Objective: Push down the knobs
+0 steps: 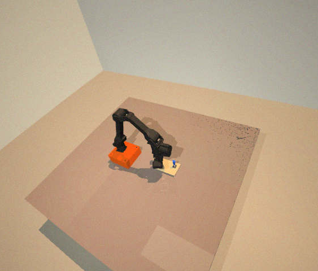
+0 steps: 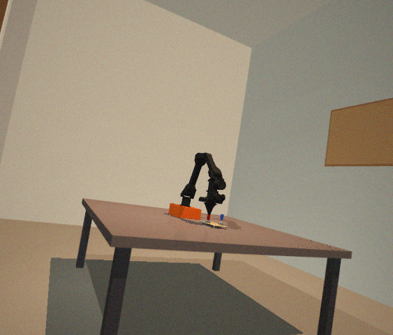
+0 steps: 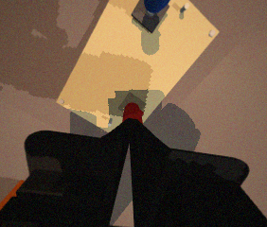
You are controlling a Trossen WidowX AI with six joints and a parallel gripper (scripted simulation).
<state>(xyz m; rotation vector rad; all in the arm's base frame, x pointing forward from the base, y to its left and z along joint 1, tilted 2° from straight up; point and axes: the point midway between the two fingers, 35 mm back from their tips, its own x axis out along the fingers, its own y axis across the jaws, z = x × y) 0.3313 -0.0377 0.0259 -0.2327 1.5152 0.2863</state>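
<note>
Now: the red knob 10 mm below my gripper tip. The rest, counted from my gripper tip: blue knob: 90 mm ahead, 30 mm to the left.
</note>
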